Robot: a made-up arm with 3 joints. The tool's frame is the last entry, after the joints. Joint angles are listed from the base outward.
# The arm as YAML. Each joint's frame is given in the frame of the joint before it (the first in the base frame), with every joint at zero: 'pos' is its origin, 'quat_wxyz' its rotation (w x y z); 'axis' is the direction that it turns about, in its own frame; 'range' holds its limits. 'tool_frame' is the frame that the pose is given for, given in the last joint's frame.
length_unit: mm
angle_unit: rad
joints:
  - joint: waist
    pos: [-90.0, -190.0, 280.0]
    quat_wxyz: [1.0, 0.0, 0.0, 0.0]
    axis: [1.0, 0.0, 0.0]
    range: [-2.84, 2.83]
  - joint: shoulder
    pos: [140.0, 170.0, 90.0]
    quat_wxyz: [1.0, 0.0, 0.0, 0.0]
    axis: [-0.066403, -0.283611, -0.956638]
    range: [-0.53, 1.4]
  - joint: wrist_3
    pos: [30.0, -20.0, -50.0]
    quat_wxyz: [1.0, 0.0, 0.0, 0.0]
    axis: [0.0, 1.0, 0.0]
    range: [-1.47, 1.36]
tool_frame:
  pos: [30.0, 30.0, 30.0]
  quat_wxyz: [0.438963, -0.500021, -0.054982, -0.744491]
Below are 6 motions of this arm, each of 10 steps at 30 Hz.
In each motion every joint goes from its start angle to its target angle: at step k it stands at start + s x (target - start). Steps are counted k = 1, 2, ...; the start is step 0. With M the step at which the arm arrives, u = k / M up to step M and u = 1 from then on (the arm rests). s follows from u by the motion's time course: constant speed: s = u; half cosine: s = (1 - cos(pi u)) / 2; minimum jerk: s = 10 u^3 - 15 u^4 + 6 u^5.
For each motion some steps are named. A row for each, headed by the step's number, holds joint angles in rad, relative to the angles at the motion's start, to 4 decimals.
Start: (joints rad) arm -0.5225 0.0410 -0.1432
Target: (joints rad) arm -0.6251 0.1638 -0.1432
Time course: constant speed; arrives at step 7
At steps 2, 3, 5, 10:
2: -0.0293 0.0351 0.0000
3: -0.0440 0.0526 0.0000
5: -0.0733 0.0877 0.0000
10: -0.1026 0.1228 0.0000

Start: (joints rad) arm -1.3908 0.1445 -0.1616
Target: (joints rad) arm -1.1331 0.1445 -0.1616
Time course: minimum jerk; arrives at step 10
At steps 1, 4, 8, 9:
1: 0.0022 0.0000 0.0000
4: 0.0818 0.0000 0.0000
8: 0.2428 0.0000 0.0000
9: 0.2555 0.0000 0.0000

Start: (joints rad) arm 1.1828 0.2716 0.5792
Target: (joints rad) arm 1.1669 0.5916 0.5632
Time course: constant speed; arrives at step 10
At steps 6, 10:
6: -0.0095 0.1920 -0.0096
10: -0.0159 0.3200 -0.0160

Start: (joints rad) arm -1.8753 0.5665 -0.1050
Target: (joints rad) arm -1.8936 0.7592 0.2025
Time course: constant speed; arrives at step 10
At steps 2, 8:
2: -0.0037 0.0385 0.0615
8: -0.0146 0.1542 0.2460

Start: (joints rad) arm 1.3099 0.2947 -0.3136
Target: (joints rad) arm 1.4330 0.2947 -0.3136
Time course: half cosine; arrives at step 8
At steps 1, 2, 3, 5, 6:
1: 0.0047 0.0000 0.0000
2: 0.0180 0.0000 0.0000
3: 0.0380 0.0000 0.0000
5: 0.0851 0.0000 0.0000
6: 0.1051 0.0000 0.0000

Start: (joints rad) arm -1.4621 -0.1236 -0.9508
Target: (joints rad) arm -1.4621 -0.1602 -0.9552
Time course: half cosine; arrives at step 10
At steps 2, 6, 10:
2: 0.0000 -0.0035 -0.0004
6: 0.0000 -0.0240 -0.0029
10: 0.0000 -0.0366 -0.0044

